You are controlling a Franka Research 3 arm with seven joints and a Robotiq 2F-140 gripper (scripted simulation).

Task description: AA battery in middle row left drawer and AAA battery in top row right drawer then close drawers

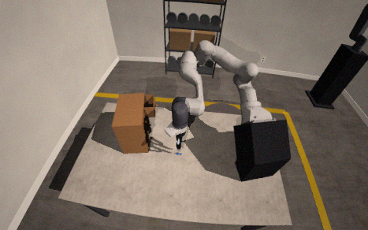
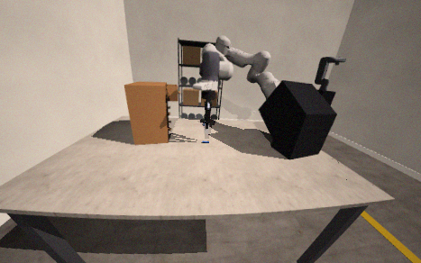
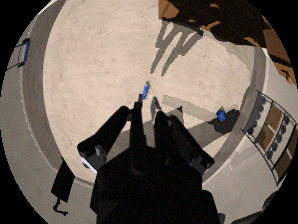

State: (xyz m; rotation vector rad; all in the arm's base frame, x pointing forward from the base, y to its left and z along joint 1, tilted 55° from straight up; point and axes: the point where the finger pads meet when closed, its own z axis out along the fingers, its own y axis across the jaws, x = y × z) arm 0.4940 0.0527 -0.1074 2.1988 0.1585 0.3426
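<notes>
My gripper is now 100 mm above the AAA battery. The rest, counted from my hand: larger blue battery (20 mm behind, 310 mm to the right, 90 mm below); then green cylinder (340 mm ahead, 60 mm to the right, 20 mm above).
</notes>
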